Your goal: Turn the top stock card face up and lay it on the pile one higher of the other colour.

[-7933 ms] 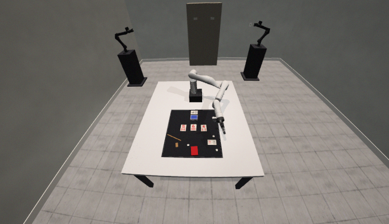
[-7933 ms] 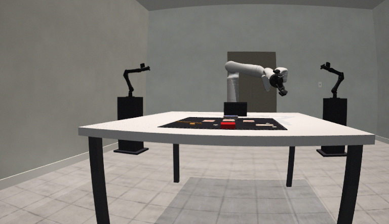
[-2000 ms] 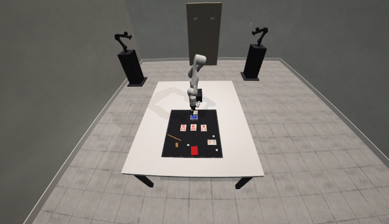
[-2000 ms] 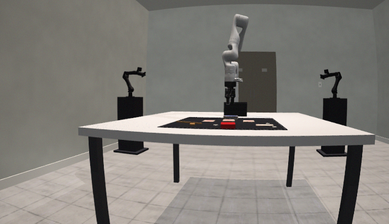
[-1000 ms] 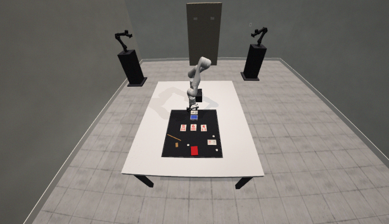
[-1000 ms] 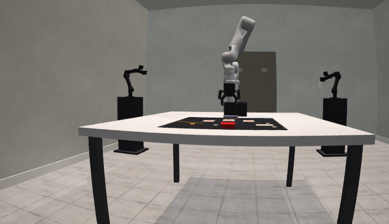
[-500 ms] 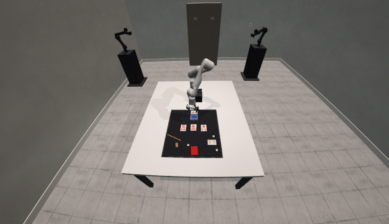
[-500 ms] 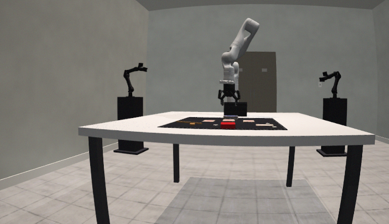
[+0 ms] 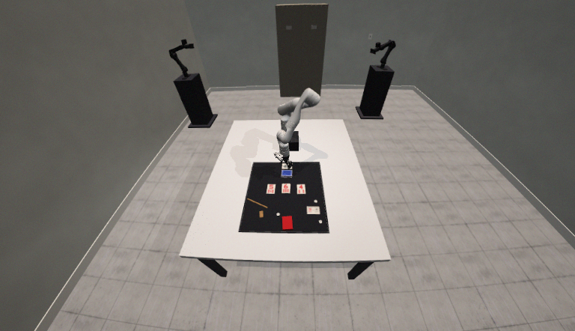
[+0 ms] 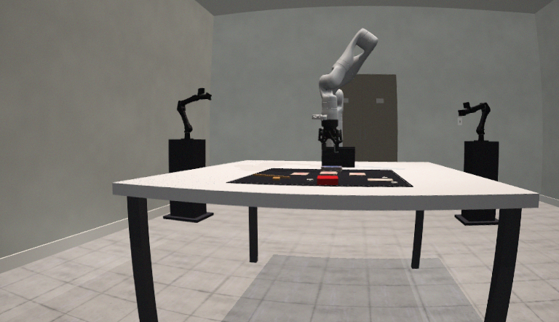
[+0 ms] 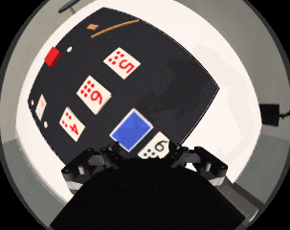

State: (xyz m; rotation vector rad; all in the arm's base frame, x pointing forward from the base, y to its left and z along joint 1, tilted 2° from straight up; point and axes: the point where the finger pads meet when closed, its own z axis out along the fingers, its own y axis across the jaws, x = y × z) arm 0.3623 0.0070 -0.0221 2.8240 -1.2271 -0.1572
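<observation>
The blue-backed card is 70 mm below my hand, 30 mm ahead of it and 10 mm to the left of it. The rest, counted from my hand: wooden stick 310 mm ahead, 190 mm to the right, 90 mm below; black mat 200 mm ahead, 110 mm below, 10 mm to the left; black 6 card 90 mm below, 60 mm behind, 10 mm to the left.
</observation>
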